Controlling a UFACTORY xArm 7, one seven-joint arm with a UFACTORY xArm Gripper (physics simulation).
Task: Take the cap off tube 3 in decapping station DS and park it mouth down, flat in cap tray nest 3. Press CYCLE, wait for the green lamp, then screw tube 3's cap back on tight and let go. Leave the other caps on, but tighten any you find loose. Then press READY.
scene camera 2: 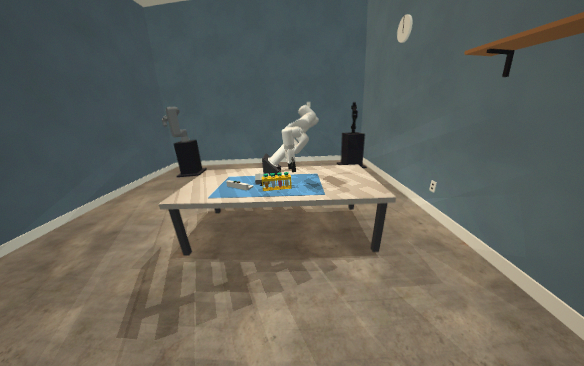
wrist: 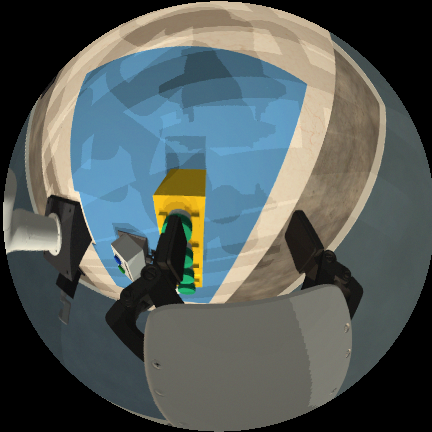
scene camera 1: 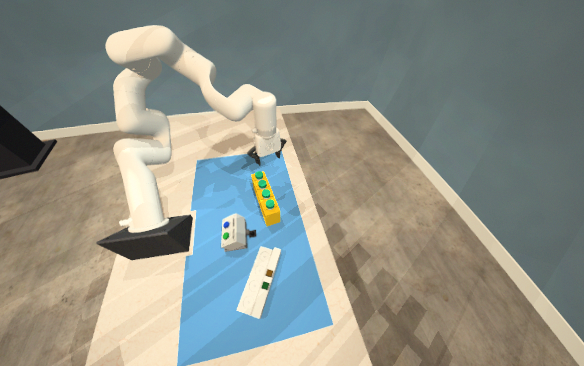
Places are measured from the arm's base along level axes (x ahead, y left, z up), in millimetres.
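Pixels of known places: gripper, fingertip midpoint: (scene camera 2: 292,170) (wrist: 238,225) (scene camera 1: 268,159); arm's base, link origin: (scene camera 2: 272,162) (wrist: 52,233) (scene camera 1: 150,225).
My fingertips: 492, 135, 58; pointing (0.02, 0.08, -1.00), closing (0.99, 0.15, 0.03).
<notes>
For each thing: its top centre in the pictures, then the offset to it from my fingertips, as dx, dy, dz. "spot": a spot on its surface instead. Level surfaces: height alone.
- yellow rack, top centre: (wrist: 182,261) (scene camera 1: 264,190) (scene camera 2: 276,175) -53, -119, -49
- white box, top centre: (wrist: 125,272) (scene camera 1: 231,227) (scene camera 2: 262,173) -211, -229, -68
- blue button, top centre: (scene camera 1: 226,223) -229, -203, -77
- green button, top centre: (scene camera 1: 225,234) -237, -247, -77
- long white block, top centre: (scene camera 1: 259,276) (scene camera 2: 239,180) -159, -420, -99
- brown square, surface spot: (scene camera 1: 269,273) spot: -125, -422, -98
- dark green square, surface spot: (scene camera 1: 265,285) spot: -148, -452, -99
- blue mat, surface height: dz -152
- small black part, surface spot: (scene camera 1: 252,233) spot: -145, -243, -145
A yellow rack (scene camera 1: 272,218) (wrist: 187,183) holds a row of capped tubes; they show from the side in scene camera 2. Its green caps (scene camera 1: 259,174) (scene camera 1: 262,184) (scene camera 1: 266,193) (scene camera 1: 270,204) are all on top; which is tube 3's cannot be read. My gripper (scene camera 1: 268,159) (scene camera 2: 292,169) (wrist: 238,225) is open and empty, above the table just beyond the rack's far end in scene camera 1. In the wrist view its left finger covers part of the caps. A white box (scene camera 1: 240,238) (wrist: 131,250) has a blue button (scene camera 1: 226,225) and a green button (scene camera 1: 226,236).
A long white block (scene camera 1: 255,295) (scene camera 2: 239,185) with round marks, a brown square (scene camera 1: 269,273) and a dark green square (scene camera 1: 265,285) lies beyond the box, on the blue mat (scene camera 1: 210,320). A small black part (scene camera 1: 252,233) sticks out of the box towards the rack side.
</notes>
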